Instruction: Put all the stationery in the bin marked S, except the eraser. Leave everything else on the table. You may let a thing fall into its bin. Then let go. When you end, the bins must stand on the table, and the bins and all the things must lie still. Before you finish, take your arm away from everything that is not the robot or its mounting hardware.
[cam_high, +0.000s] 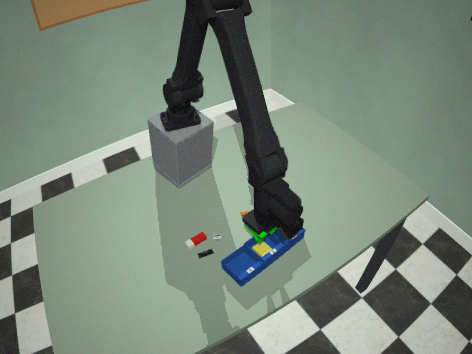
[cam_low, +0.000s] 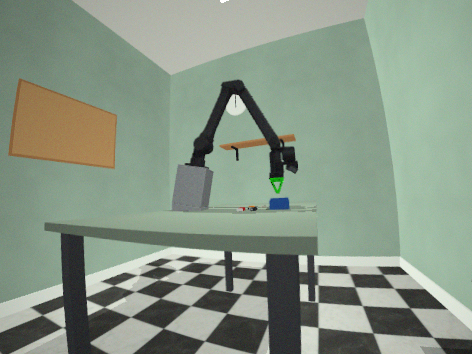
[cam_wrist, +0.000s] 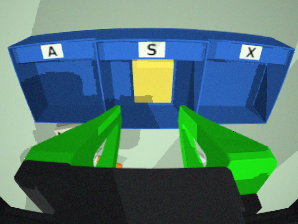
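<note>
Right now the blue bin row is 1 cm ahead of my hand and 5 cm below it. From my hand the other things lie so: orange pen-like item 15 cm behind, 2 cm to the left, 7 cm below; then yellow pad 7 cm below; then white domino 11 cm behind, 8 cm to the left, 7 cm below.
</note>
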